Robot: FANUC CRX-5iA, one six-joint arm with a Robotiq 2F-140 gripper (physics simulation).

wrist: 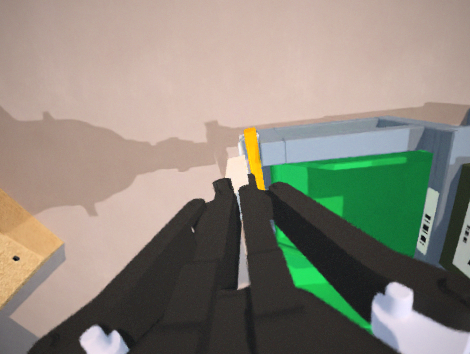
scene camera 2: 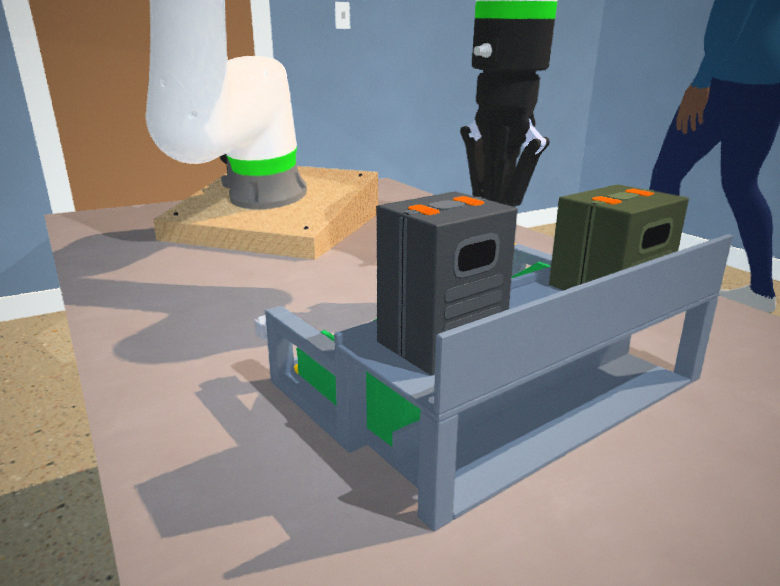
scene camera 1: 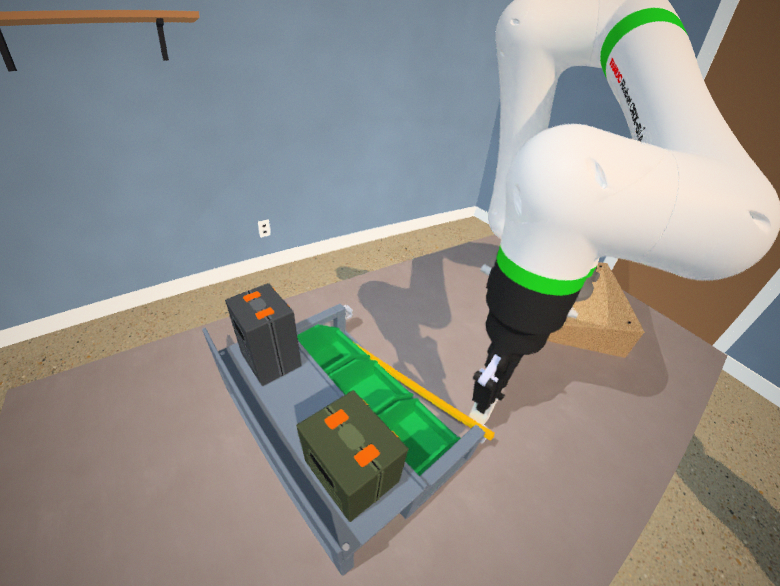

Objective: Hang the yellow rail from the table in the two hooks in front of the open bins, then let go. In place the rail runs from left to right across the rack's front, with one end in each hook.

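Frame: origin at the arm's base, x ahead, y left, z up, level; metres.
Seen in the pictures: gripper, fingertip midpoint: (wrist: 239, 170) (scene camera 1: 478, 418); arm's base, link origin: (scene camera 2: 269, 194).
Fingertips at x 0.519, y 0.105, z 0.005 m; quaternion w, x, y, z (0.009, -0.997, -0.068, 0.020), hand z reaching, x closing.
Note:
Pixels of each thing's top centre, then the offset from my fingertips to it. "spot": a spot on its surface instead. Level surfaces: height alone.
- pale hook, top centre: (wrist: 241, 153) dx +0.003, dy +0.016, dz +0.000 m
- far hook, surface spot: (scene camera 2: 260, 326) (scene camera 1: 341, 308) spot: dx +0.033, dy -0.356, dz -0.005 m
- table, surface height: dz -0.070 m
- dark grey case, top centre: (scene camera 2: 446, 203) (scene camera 1: 257, 304) dx +0.226, dy -0.271, dz +0.154 m
- olive case, top centre: (scene camera 2: 623, 195) (scene camera 1: 351, 436) dx +0.218, dy -0.040, dz +0.129 m
The yellow rail (scene camera 1: 428, 395) (scene camera 2: 296, 369) (wrist: 253, 155) slants along the front of the green bins (scene camera 1: 373, 383) (wrist: 360, 200). Its near end in scene camera 1 lies at the rack's near front corner, over the pale hook (wrist: 242, 145). Its far end lies low by the far bin, apart from and below the far hook (scene camera 1: 347, 311) (scene camera 2: 260, 326). My gripper (scene camera 1: 482, 413) (wrist: 239, 170) is shut and empty, pointing down beside the rail close to its near end. In scene camera 2 its fingertips are hidden behind the dark grey case. Whether the fingertips touch the rail is unclear.
The grey rack (scene camera 1: 441, 471) (scene camera 2: 567, 333) (wrist: 340, 150) stands on the table (scene camera 1: 126, 453). A dark grey case (scene camera 1: 267, 340) (scene camera 2: 409, 277) and an olive case (scene camera 1: 353, 453) (scene camera 2: 621, 233) stand on it. The arm's wooden base (scene camera 1: 599, 333) (scene camera 2: 271, 217) is behind. A person (scene camera 2: 731, 138) stands beyond the table.

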